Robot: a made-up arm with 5 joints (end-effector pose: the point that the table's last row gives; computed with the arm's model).
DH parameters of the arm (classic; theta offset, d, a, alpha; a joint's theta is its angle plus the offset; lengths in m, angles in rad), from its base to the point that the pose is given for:
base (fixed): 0 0.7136 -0.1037 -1.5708
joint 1: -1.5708 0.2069 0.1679 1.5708
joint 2: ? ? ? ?
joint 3: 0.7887 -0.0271 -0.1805 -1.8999
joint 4: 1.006 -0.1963 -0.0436 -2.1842
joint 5: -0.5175 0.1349 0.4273 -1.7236
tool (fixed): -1.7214 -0.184 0 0
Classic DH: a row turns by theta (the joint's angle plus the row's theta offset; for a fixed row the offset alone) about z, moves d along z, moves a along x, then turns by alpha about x.
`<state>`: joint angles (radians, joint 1 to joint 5).
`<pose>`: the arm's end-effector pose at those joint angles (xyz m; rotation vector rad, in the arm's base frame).
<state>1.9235 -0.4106 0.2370 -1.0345 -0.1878</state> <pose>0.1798 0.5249 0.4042 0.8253 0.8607 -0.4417</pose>
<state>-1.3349 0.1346 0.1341 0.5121 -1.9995</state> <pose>-0.1085 -0.3817 1.0026 -1.8329 -0.4496 -1.5610</pose>
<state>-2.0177 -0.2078 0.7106 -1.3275 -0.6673</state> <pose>-0.4758 0.5877 0.8266 0.4990 2.5233 -0.5387</pose>
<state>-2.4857 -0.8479 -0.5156 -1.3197 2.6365</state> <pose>-0.4774 0.0181 1.2913 -0.0243 2.0038 2.2320</pose>
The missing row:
joint 2: 0.0356 -0.0619 0.016 1.3407
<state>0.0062 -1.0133 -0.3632 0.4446 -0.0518</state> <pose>0.2805 0.6732 0.8207 0.7152 0.5466 -0.1586</pose>
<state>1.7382 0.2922 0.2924 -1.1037 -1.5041</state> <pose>-0.2157 0.3688 0.0489 -0.3397 0.2653 0.8756</pose>
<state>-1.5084 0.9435 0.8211 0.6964 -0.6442</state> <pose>-0.3248 0.0530 1.3444 -1.1622 -1.8572 -2.0014</pose>
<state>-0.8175 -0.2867 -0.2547 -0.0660 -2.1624</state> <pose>0.4304 -0.1265 0.7629 -1.6959 -0.7868 -0.4425</pose>
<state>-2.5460 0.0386 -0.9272 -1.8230 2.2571</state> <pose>-0.4833 -0.2416 1.0806 0.3329 1.1329 2.5451</pose>
